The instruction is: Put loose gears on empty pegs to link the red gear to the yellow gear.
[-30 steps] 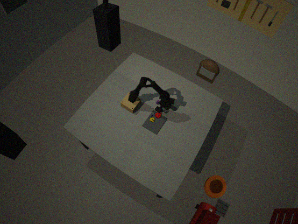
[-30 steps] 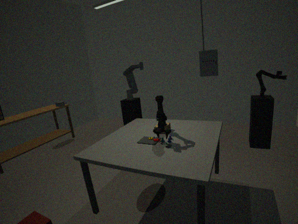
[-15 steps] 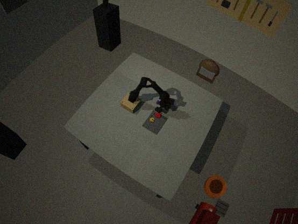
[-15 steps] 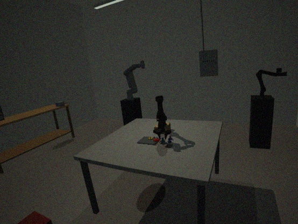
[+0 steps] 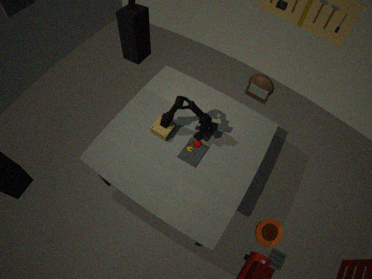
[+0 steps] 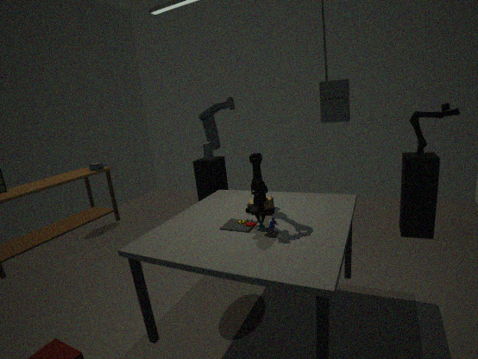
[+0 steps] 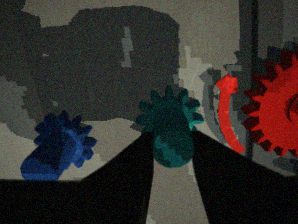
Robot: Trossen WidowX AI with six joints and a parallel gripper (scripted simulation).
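The red arrow lies 4 cm to the right of my gripper tip and 2 cm below it. From my gripper tip the other things lie so: blue gear 1 cm behind, 7 cm to the left, 1 cm below; red gear 8 cm to the right, 1 cm below; teal gear 1 cm below.
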